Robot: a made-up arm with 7 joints.
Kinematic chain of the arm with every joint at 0, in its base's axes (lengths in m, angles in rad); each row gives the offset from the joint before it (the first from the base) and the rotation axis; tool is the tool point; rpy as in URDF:
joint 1: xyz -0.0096 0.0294 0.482 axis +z
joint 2: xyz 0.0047 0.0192 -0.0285 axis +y
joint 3: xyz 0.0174 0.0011 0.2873 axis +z
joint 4: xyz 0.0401 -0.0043 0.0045 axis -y
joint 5: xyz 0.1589 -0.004 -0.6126 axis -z
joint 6: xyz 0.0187 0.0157 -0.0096 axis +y
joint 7: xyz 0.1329 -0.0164 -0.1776 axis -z
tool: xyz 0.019 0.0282 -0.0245 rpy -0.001 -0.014 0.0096
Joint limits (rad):
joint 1: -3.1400..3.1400
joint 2: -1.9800..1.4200
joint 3: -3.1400..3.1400
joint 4: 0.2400..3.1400
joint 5: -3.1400..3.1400
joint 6: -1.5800..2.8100
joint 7: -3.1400..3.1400
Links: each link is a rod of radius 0.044 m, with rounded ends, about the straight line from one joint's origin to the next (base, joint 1, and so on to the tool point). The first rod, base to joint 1, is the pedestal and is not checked.
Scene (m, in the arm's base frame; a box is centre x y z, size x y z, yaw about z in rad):
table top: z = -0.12
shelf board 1: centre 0.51 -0.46 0 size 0.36 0.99 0.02 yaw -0.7
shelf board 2: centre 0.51 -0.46 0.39 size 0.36 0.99 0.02 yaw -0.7
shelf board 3: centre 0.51 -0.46 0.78 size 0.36 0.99 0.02 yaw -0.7
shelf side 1: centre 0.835 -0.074 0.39 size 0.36 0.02 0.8 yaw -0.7
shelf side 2: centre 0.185 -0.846 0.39 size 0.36 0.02 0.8 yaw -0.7
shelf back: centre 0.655 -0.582 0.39 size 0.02 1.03 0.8 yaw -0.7
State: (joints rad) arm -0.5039 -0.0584 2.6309 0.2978 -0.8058 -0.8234 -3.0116
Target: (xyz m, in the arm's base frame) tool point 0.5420 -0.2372 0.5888
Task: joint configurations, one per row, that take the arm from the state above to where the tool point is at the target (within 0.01 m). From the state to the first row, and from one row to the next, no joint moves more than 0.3 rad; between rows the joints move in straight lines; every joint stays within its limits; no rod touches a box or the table.
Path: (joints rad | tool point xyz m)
1: -0.5952 -0.3329 2.3786 0.2895 -1.0100 -0.8516 -2.9662 | -0.1771 0.4481 0.0423
2: -0.6865 -0.6074 2.1263 0.2813 -1.2142 -0.8798 -2.9208 | 0.0529 0.3891 -0.0103
3: -0.7777 -0.8819 1.8740 0.2730 -1.4184 -0.9080 -2.8754 | 0.2558 0.2752 0.0167
4: -0.8690 -1.1565 1.6218 0.2648 -1.6226 -0.9361 -2.8300 | 0.3991 0.1372 0.1155
5: -0.9603 -1.4310 1.3695 0.2565 -1.8268 -0.9643 -2.7846 | 0.4666 0.0095 0.2641
6: -1.0516 -1.7055 1.1172 0.2483 -2.0310 -0.9925 -2.7392 | 0.4601 -0.0795 0.4322
7: -1.1429 -1.9800 0.8649 0.2400 -2.2351 -1.0207 -2.6938 | 0.3964 -0.1146 0.5888
8: -1.1357 -1.9266 0.9508 0.2400 -2.0086 -0.7529 -2.7092 | 0.4730 -0.1288 0.5908
9: -1.1286 -1.8733 1.0368 0.2400 -1.7821 -0.4851 -2.7246 | 0.5357 -0.1389 0.6000
10: -1.1214 -1.8199 1.1227 0.2400 -1.5555 -0.2174 -2.7400 | 0.5796 -0.1501 0.6128
11: -1.1143 -1.7665 1.2087 0.2400 -1.3290 0.0504 -2.7555 | 0.6019 -0.1660 0.6239
12: -1.1071 -1.7132 1.2946 0.2400 -1.1025 0.3182 -2.7709 | 0.6019 -0.1878 0.6270
13: -1.1000 -1.6598 1.3806 0.2400 -0.8759 0.5860 -2.7863 | 0.5810 -0.2132 0.6164
14: -1.0928 -1.6065 1.4665 0.2400 -0.6494 0.8537 -2.8017 | 0.5420 -0.2372 0.5888

